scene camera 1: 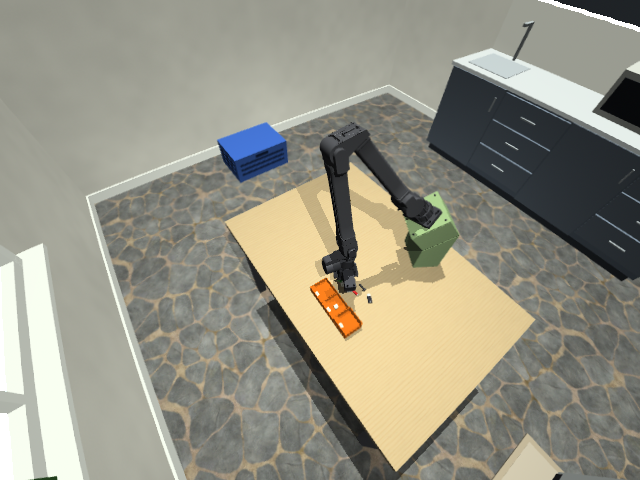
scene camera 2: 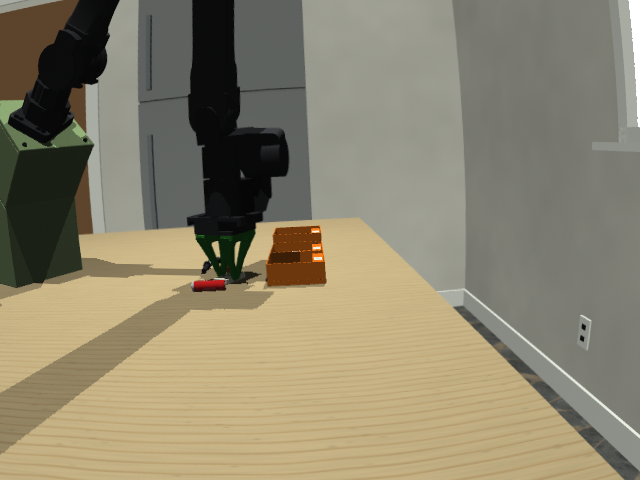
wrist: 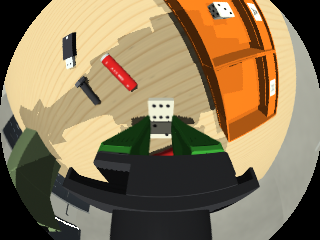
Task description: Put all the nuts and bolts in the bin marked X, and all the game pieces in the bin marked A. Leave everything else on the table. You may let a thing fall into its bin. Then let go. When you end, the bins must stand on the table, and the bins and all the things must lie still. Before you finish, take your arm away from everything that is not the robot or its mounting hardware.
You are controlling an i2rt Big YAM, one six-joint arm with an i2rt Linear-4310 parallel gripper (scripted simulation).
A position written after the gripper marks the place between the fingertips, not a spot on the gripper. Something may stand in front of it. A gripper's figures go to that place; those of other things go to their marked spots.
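Gripper (scene camera 2: pixel 229 279), 0.80 m from the lens. Orange three-compartment bin tray (scene camera 2: pixel 296 258), 0.83 m from the lens.
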